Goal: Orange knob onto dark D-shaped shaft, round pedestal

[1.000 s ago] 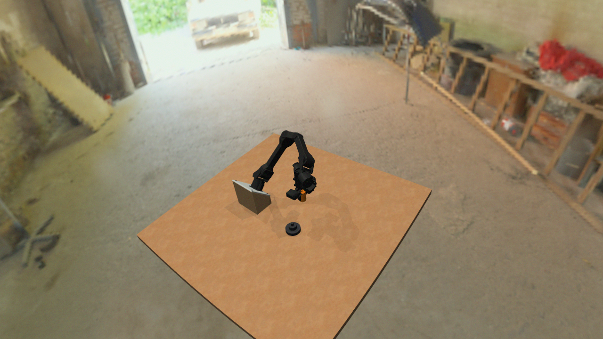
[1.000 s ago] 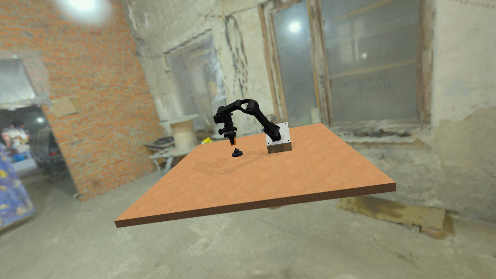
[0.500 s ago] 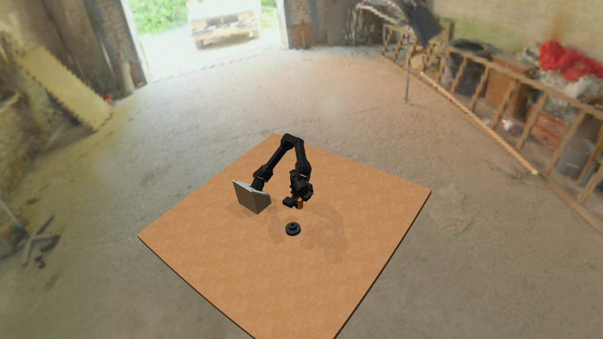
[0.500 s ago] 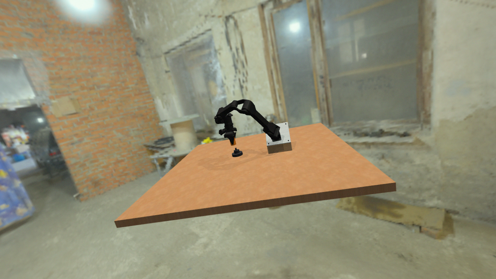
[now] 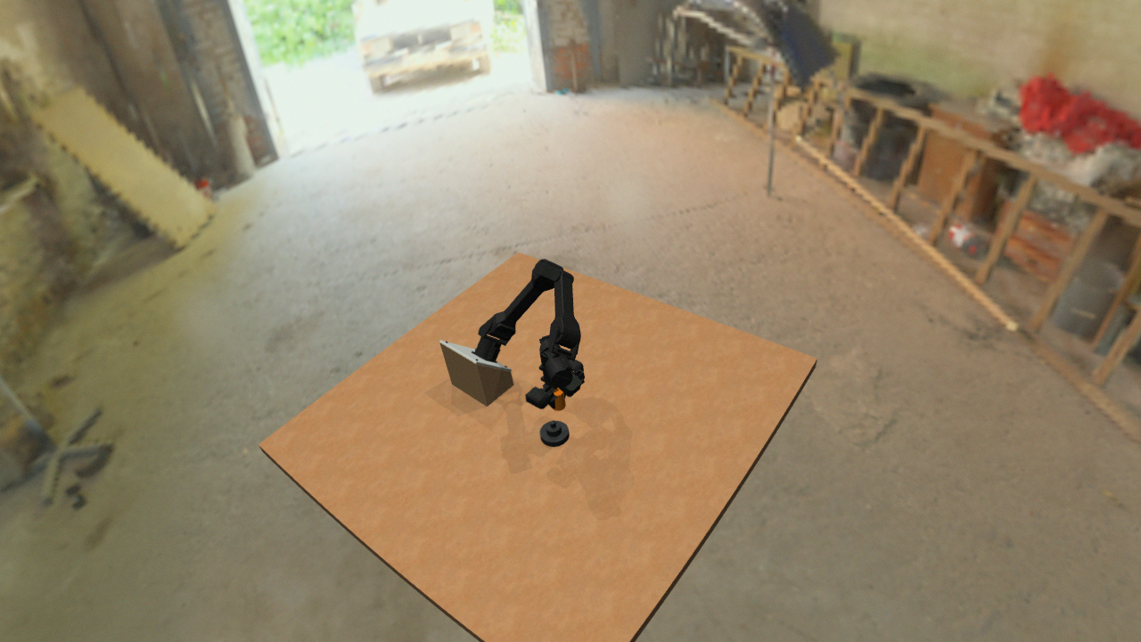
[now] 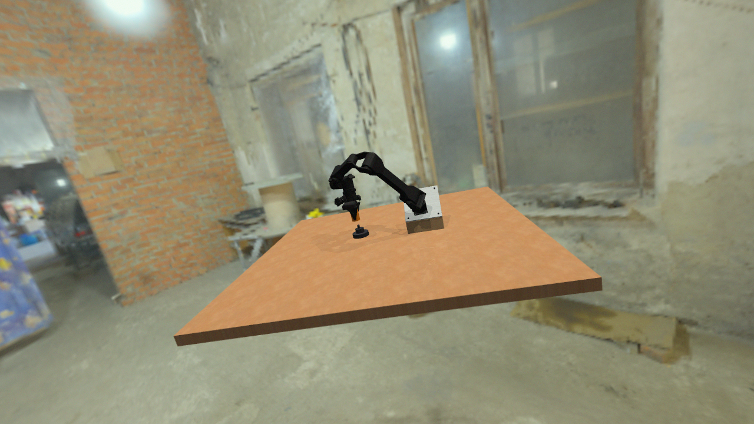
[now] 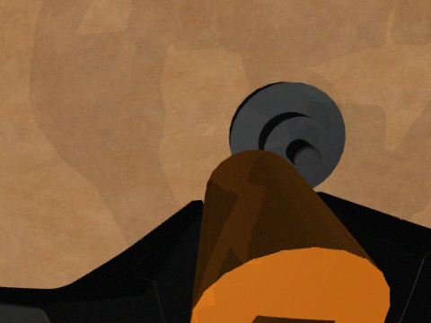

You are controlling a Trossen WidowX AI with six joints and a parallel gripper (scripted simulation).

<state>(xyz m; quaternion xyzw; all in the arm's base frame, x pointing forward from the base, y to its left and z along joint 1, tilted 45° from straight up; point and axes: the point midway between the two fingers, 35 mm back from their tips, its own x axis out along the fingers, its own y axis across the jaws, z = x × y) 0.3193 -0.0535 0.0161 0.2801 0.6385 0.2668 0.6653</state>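
The pedestal is 7 cm below my gripper tip and 4 cm to the right of it. The rest, counted from my gripper tip: orange knob (2 cm above).
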